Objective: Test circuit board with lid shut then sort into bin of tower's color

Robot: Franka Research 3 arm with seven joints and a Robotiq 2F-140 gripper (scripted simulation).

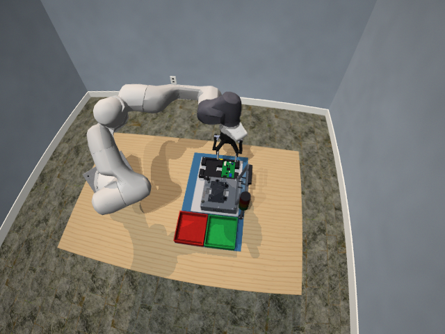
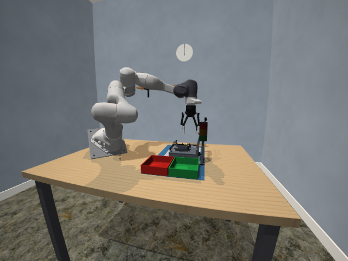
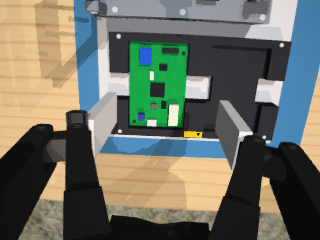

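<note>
The green circuit board lies 130 mm below my hand and 10 mm ahead of it. Also, from my hand: tester plate: 150 mm to the right, 80 mm below, 70 mm behind; then clear lid: 190 mm to the right, 50 mm ahead, 30 mm above; then green bin: 360 mm to the right, 140 mm below, 80 mm behind.
</note>
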